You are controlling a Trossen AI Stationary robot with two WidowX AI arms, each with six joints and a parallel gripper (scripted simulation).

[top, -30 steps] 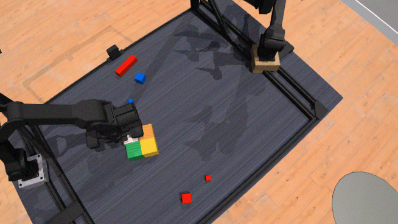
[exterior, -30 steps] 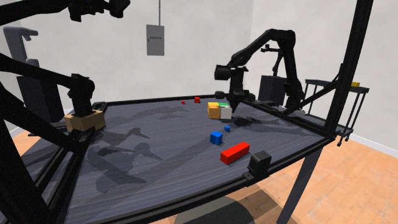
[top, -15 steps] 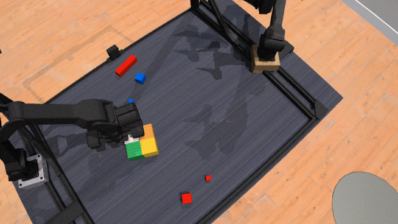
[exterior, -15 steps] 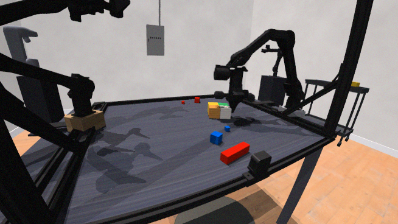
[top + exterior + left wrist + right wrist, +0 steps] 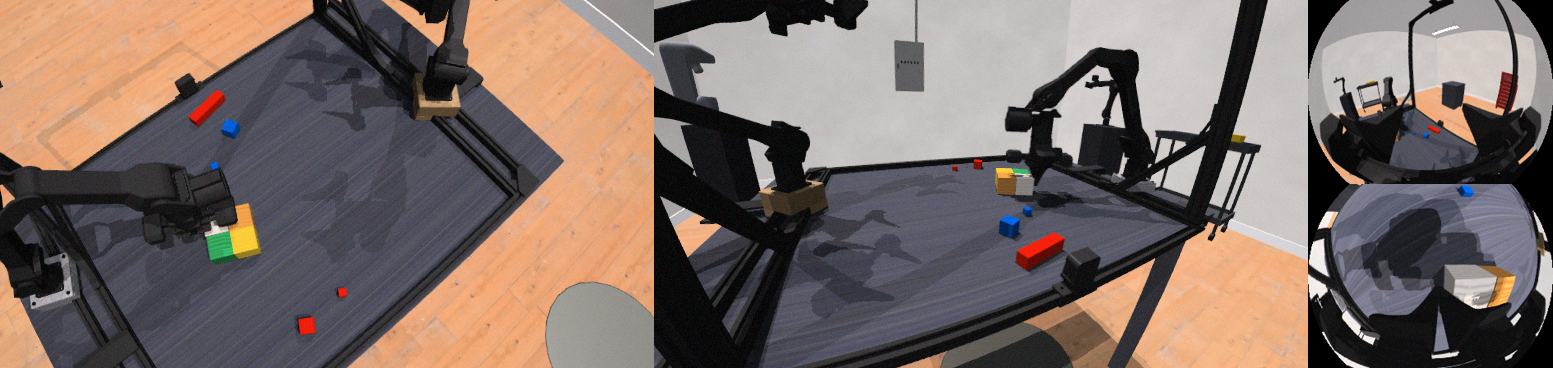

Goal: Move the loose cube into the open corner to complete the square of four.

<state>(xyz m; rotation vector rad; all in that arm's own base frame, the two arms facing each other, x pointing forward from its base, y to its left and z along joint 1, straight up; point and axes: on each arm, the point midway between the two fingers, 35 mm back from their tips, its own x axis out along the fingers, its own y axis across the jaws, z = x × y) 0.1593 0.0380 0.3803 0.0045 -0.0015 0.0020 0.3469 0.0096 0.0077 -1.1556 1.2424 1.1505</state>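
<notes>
Now: the white cube 1 cm ahead of my right hand, 4 cm to the left of it and 3 cm below it. Also, from my right hand: green cube: 6 cm ahead, 3 cm to the left, 3 cm below; orange cube: 2 cm ahead, 9 cm to the left, 3 cm below; yellow cube: 7 cm ahead, 8 cm to the left, 3 cm below.
</notes>
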